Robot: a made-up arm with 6 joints. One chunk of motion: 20 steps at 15 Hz.
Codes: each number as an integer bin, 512 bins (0 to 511) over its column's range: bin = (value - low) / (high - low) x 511, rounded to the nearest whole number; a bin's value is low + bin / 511 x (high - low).
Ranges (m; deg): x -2..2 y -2..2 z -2..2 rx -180..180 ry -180..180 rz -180..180
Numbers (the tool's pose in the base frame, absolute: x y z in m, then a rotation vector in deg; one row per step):
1: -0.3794 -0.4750 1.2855 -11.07 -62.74 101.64
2: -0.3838 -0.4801 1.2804 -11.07 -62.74 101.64
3: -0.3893 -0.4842 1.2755 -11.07 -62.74 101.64
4: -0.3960 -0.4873 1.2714 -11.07 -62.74 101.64
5: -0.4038 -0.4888 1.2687 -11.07 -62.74 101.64
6: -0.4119 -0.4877 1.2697 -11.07 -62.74 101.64
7: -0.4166 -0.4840 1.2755 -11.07 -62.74 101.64
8: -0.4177 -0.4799 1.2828 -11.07 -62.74 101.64
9: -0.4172 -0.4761 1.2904 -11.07 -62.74 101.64
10: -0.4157 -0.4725 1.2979 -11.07 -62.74 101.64
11: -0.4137 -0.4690 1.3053 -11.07 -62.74 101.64
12: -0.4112 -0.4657 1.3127 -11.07 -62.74 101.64
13: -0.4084 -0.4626 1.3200 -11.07 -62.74 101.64
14: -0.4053 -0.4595 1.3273 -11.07 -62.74 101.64
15: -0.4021 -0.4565 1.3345 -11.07 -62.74 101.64
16: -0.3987 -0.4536 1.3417 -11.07 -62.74 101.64
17: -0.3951 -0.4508 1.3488 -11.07 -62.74 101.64
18: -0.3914 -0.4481 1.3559 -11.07 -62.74 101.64
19: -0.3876 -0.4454 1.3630 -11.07 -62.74 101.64
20: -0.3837 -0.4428 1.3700 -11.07 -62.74 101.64
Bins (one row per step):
1: 207 195 420 240 166 400
2: 206 194 419 240 166 400
3: 206 194 418 240 166 400
4: 205 193 418 240 166 400
5: 204 193 418 240 166 400
6: 203 193 418 240 166 400
7: 202 194 418 240 166 400
8: 202 194 419 240 166 400
9: 202 195 420 240 166 400
10: 202 195 421 240 166 400
11: 203 196 422 240 166 400
12: 203 196 423 240 166 400
13: 203 196 424 240 166 400
14: 204 197 425 240 166 400
15: 204 197 426 240 166 400
16: 205 198 427 240 166 400
17: 205 198 428 240 166 400
18: 205 198 429 240 166 400
19: 206 199 430 240 166 400
20: 206 199 431 240 166 400

